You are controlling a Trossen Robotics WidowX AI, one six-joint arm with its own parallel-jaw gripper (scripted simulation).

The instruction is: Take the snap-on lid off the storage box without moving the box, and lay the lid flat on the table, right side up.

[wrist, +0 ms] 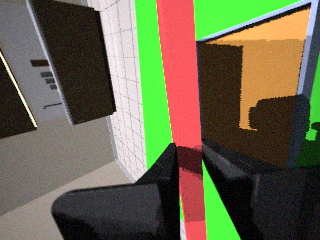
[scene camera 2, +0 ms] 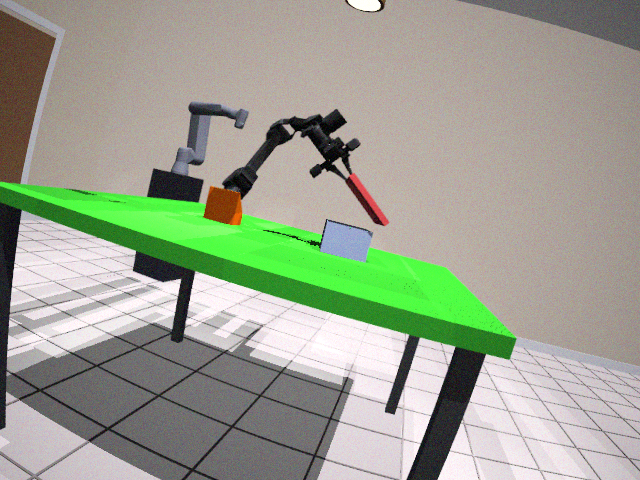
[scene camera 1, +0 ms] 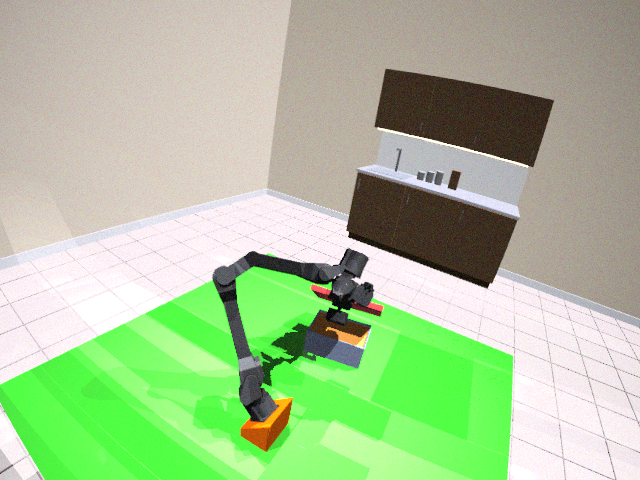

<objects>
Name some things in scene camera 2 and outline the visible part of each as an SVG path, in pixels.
The gripper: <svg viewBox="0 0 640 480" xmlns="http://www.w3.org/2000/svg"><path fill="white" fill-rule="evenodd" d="M323 138L315 147L326 161L321 165L315 165L310 169L309 173L314 179L321 174L323 169L326 169L327 172L331 171L348 182L339 169L333 165L333 162L341 157L349 174L352 175L348 151L352 152L360 146L360 141L354 138L344 144L340 137L337 137L335 140L330 136Z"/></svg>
A lid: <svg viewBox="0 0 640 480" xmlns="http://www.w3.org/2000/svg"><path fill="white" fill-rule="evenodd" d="M349 176L348 182L345 181L345 183L350 187L374 223L382 226L387 225L389 221L354 173Z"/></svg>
A storage box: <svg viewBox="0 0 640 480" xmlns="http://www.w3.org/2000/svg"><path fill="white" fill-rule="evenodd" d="M326 219L320 242L320 252L366 263L373 232Z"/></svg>
</objects>
